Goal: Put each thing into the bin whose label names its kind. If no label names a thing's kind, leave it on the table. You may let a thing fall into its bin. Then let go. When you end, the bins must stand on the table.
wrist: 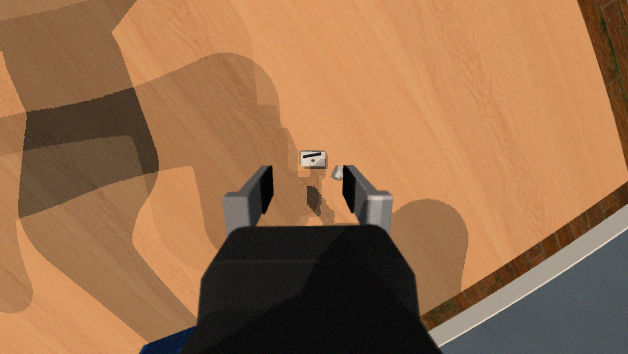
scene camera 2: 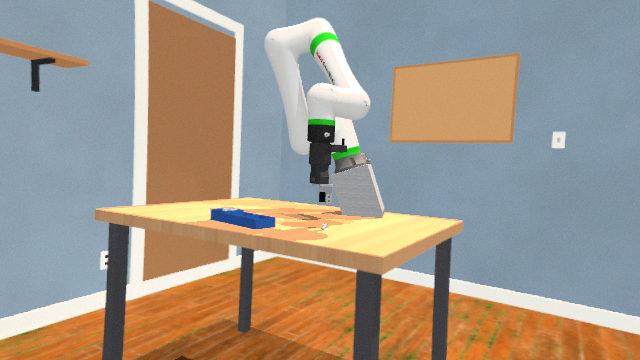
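Where they show: gripper, fingertip midpoint: (wrist: 307,179) (scene camera 2: 324,202); arm's base at its link origin: (scene camera 2: 351,169).
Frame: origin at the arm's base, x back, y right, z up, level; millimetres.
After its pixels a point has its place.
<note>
A small silver block with a dark slot and a round screw, which looks like a pencil sharpener (wrist: 313,159) @[x -420, y -137, z -186 mm], lies flat on the table ahead of the fingers in the wrist view. A smaller grey metal piece (wrist: 337,173) @[x -446, y -149, z -184 mm] lies close beside it, partly hidden by the right finger; its kind is unclear. In the scene view a tiny silvery spot (scene camera 2: 324,226) @[x -460, y -161, z -187 mm] shows on the table, too small to tell apart. My gripper (scene camera 2: 325,200) @[x -418, y -131, z -113 mm] (wrist: 307,179) @[x -418, y -131, z -113 mm] is open and empty, above the table. The blue three-part bin (scene camera 2: 242,220) @[x -617, y 58, z -177 mm] (wrist: 170,343) @[x -516, y 167, z -181 mm] stands on the table; its labels are not readable. Something whitish (scene camera 2: 229,209) @[x -538, y 200, z -161 mm] shows at its left end.
The wooden table (scene camera 2: 410,235) @[x -341, y -412, z -197 mm] (wrist: 450,100) @[x -452, y -292, z -197 mm] carries the robot's grey base (scene camera 2: 357,192) @[x -64, y -71, z -95 mm] behind and right of the bin in the scene view. Arm shadows fall across the tabletop. The table edge runs along the right in the wrist view.
</note>
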